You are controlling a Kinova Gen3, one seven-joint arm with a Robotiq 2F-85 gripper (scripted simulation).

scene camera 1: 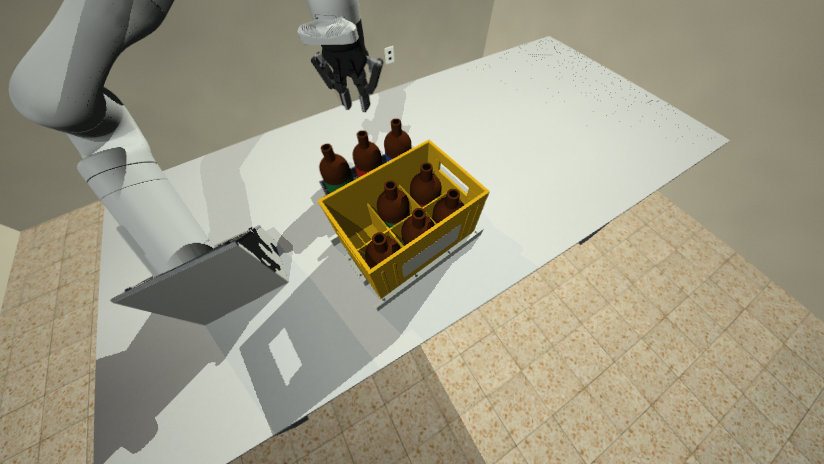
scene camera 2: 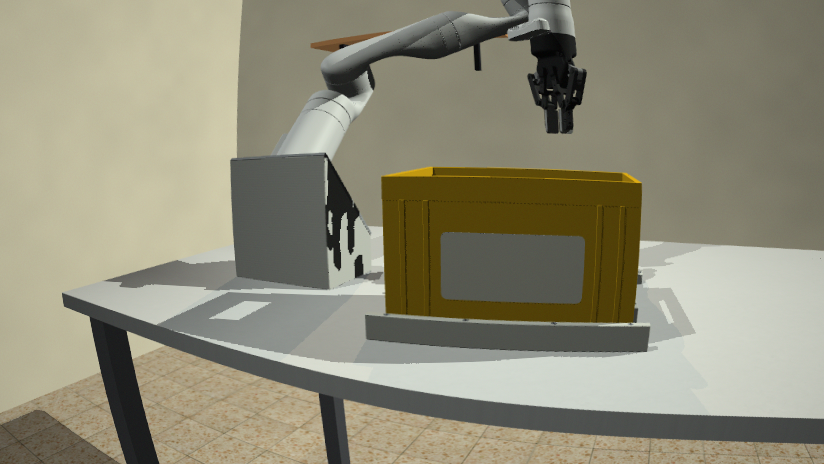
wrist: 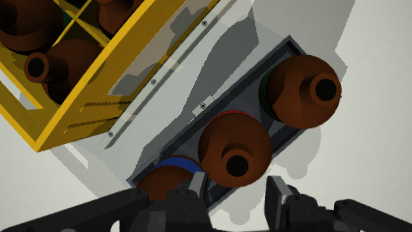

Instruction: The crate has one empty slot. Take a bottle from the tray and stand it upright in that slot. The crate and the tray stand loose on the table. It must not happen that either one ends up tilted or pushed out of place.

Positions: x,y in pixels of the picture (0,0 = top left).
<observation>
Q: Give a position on a low grey rail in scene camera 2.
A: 435,331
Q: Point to a crate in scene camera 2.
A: At 458,245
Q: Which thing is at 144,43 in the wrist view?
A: A crate.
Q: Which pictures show my gripper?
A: Scene camera 1, scene camera 2 and the wrist view: all of them.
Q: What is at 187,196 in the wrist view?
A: My gripper.
</observation>
